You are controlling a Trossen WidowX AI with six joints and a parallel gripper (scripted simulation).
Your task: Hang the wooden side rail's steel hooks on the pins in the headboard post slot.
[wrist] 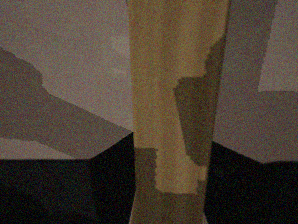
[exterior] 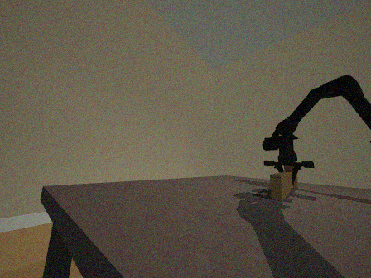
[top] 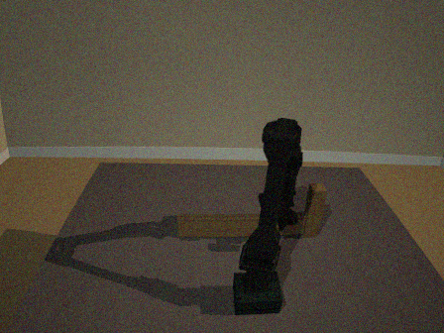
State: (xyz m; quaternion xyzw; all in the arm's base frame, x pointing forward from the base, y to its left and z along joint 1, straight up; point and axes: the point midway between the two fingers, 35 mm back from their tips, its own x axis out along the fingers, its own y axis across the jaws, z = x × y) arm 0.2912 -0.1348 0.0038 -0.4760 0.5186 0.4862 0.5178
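My gripper tip is 110 mm to the left of the headboard post, 50 mm below it and 10 mm past it.
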